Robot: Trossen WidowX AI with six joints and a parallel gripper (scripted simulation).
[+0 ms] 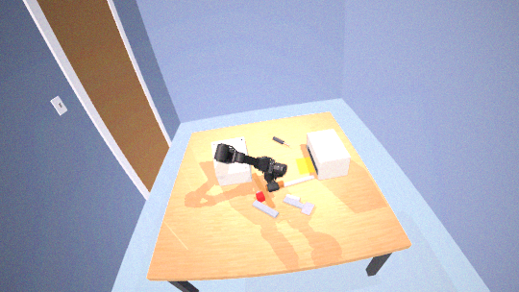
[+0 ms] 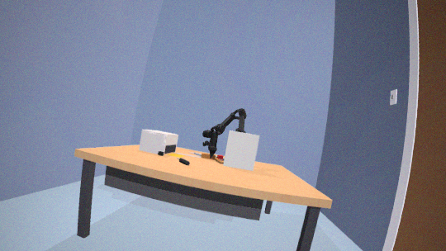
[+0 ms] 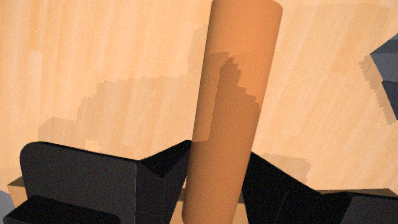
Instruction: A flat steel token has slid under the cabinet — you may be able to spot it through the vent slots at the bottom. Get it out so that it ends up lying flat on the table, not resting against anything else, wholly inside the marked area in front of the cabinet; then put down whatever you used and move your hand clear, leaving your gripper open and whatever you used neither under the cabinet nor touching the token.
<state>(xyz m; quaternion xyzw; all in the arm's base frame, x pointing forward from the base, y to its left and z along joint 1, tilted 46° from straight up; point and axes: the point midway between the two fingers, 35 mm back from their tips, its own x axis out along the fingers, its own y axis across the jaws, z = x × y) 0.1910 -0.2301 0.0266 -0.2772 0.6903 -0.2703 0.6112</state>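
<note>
My gripper tip is now 50 mm past the wooden stick and 10 mm to the right of it. Round my gripper tip: grey bar 140 mm to the right, 70 mm behind; then red cube 80 mm behind, 60 mm to the right, 10 mm above; then t-shaped tool 170 mm to the right, 130 mm ahead.
</note>
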